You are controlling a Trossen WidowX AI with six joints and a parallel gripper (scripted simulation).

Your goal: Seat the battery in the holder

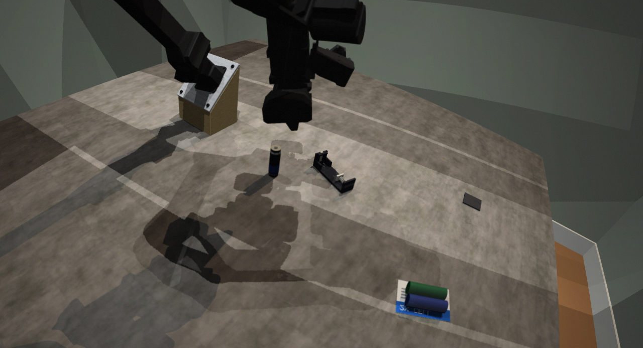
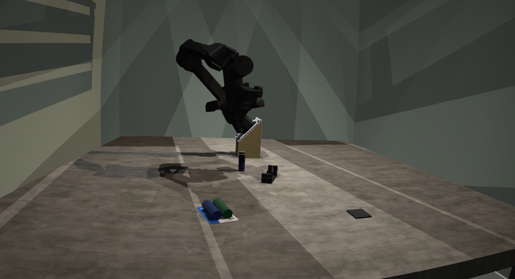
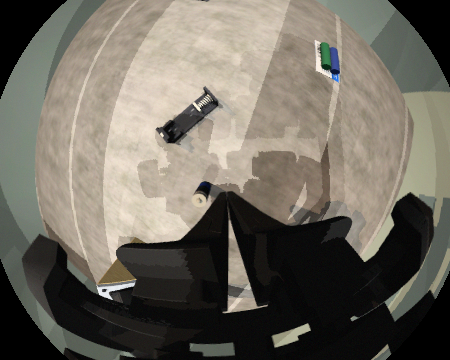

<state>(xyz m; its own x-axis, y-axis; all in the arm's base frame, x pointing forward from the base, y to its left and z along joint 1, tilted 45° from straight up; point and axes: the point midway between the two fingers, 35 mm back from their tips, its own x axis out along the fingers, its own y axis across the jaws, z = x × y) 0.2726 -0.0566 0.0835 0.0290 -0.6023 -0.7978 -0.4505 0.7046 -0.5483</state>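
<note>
Right now my gripper tip is 4 cm past the battery, 2 cm to the right of it and 10 cm above it. From my gripper tip the other things lie so: black square (36 cm ahead, 20 cm to the left, 13 cm below).
</note>
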